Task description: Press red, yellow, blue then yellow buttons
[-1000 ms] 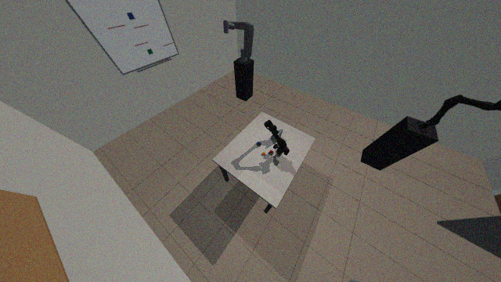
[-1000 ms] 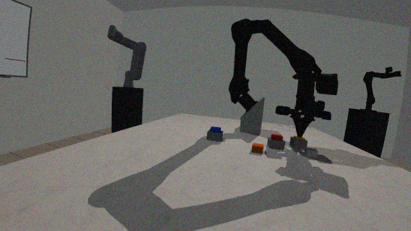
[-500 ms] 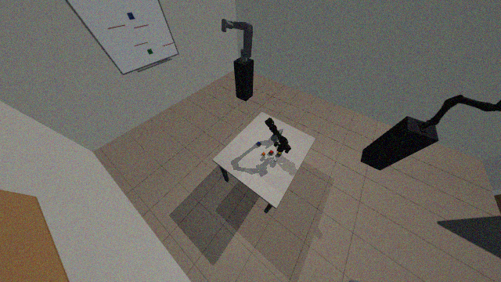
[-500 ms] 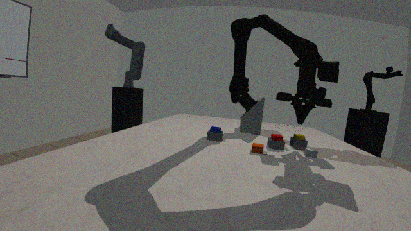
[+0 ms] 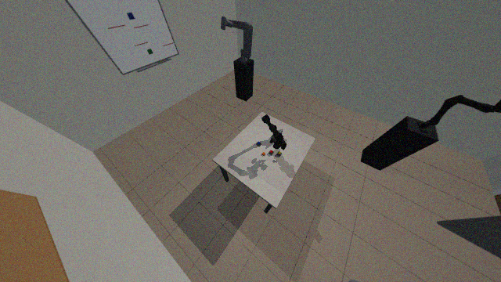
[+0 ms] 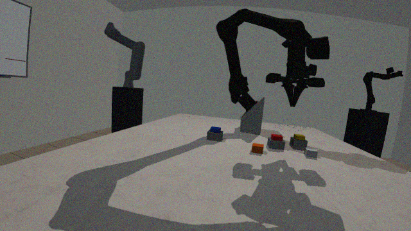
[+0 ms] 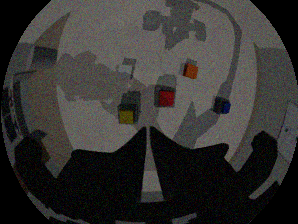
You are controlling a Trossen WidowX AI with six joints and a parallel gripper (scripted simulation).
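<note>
Now: the blue button 25 cm to the right of my gripper tip and 10 cm below it. Round my gripper tip: red button 2 cm ahead, 4 cm to the right, 10 cm below; grey block 8 cm ahead, 5 cm to the left, 12 cm below; yellow button 2 cm behind, 5 cm to the left, 10 cm below.
</note>
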